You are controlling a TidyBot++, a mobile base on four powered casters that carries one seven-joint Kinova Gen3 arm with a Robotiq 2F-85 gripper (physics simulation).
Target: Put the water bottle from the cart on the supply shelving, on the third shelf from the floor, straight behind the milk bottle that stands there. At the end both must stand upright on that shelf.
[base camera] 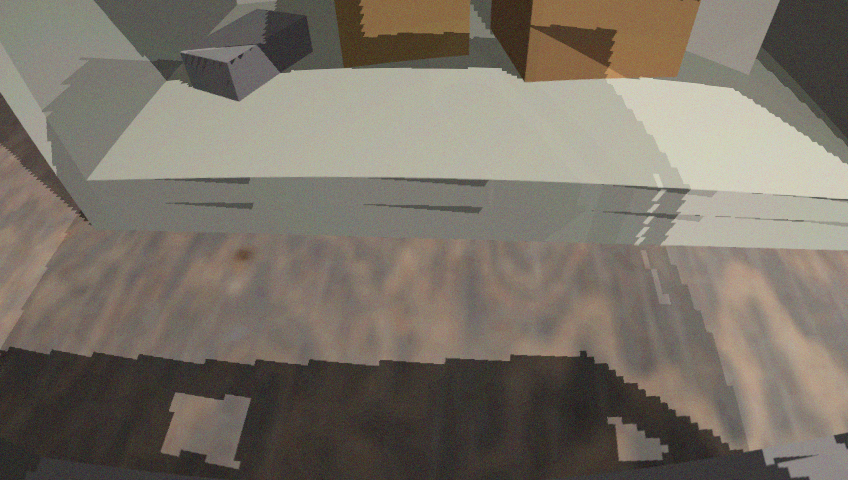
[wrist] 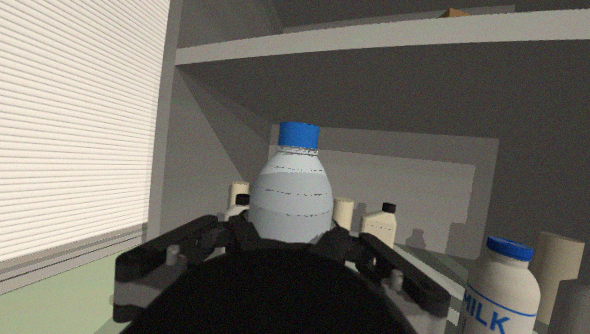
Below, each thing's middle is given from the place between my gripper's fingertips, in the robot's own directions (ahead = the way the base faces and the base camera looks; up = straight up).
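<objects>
Water bottle (wrist: 291, 200): 2 cm below my hand, 1 cm to the right of it, 3 cm behind it. Cream jug with black cap (wrist: 382, 224): 12 cm below my hand, 32 cm ahead of it, 19 cm to the right of it. Grey box (base camera: 234, 61): well below my hand, a long way ahead of it, a good way to the left of it.
</objects>
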